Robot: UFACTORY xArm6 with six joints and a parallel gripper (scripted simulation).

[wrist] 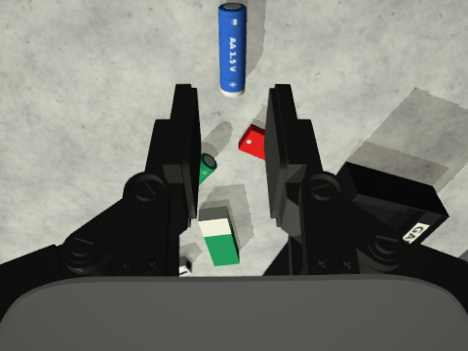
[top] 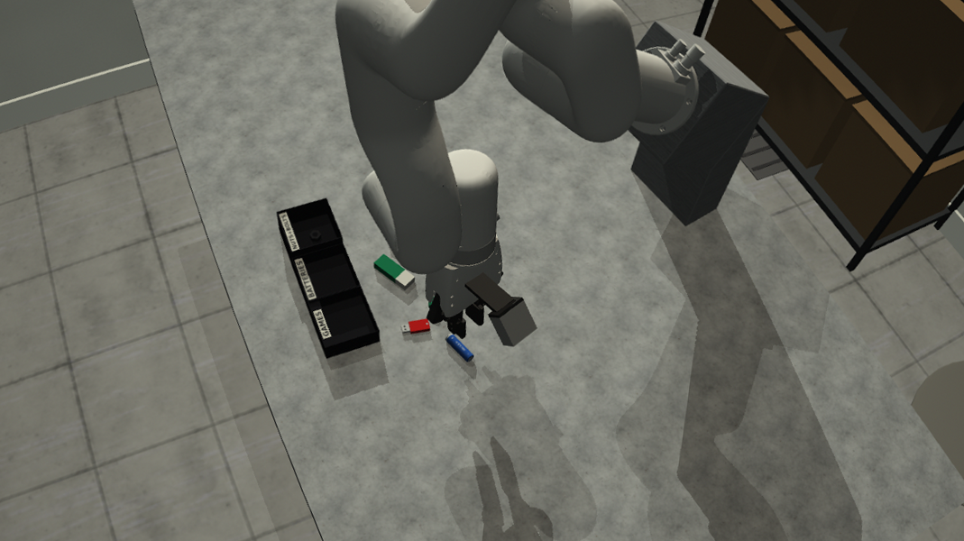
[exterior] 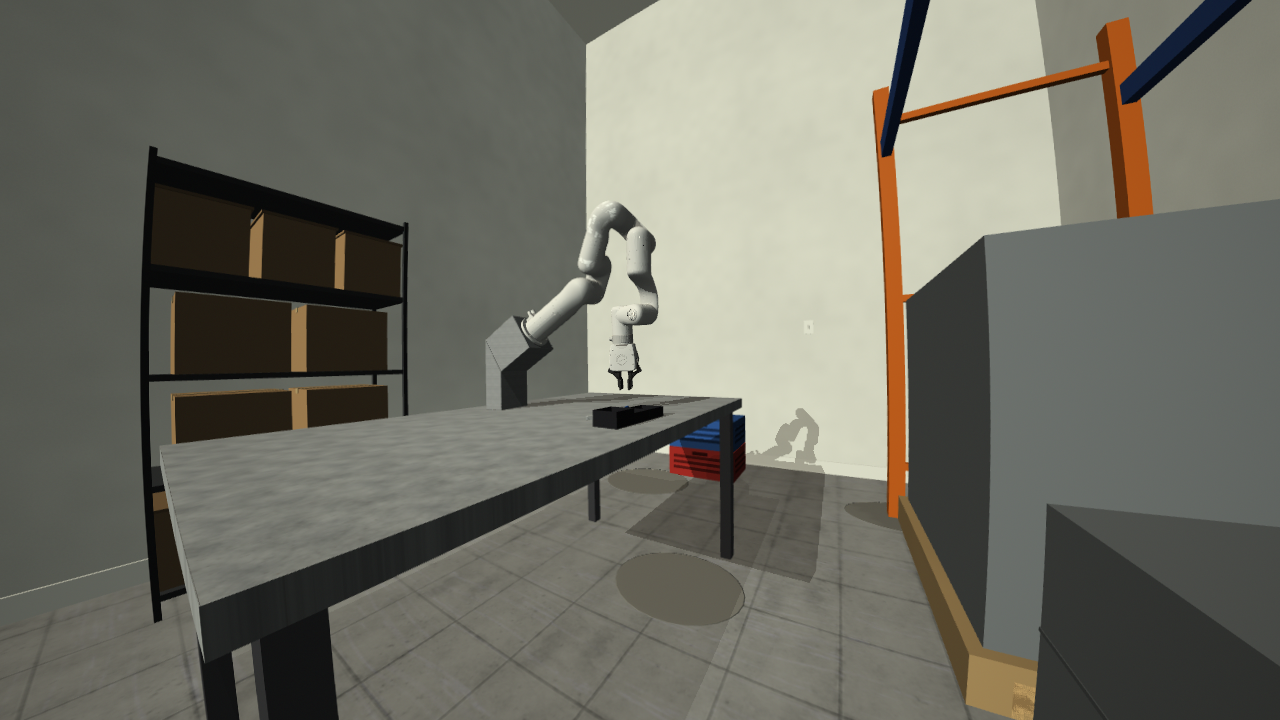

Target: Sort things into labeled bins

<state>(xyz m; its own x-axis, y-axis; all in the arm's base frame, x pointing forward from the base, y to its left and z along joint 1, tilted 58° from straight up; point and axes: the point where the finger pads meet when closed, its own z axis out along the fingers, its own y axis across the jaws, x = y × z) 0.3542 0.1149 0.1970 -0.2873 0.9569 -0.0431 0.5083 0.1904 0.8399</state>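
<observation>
My gripper is now 9 cm above the blue battery. The rest, counted from my hand: white cartridge (5 cm ahead, 15 cm to the right, 9 cm below); then red USB stick (5 cm ahead, 6 cm to the right, 9 cm below); then green battery (1 cm ahead, 10 cm to the right, 9 cm below).
</observation>
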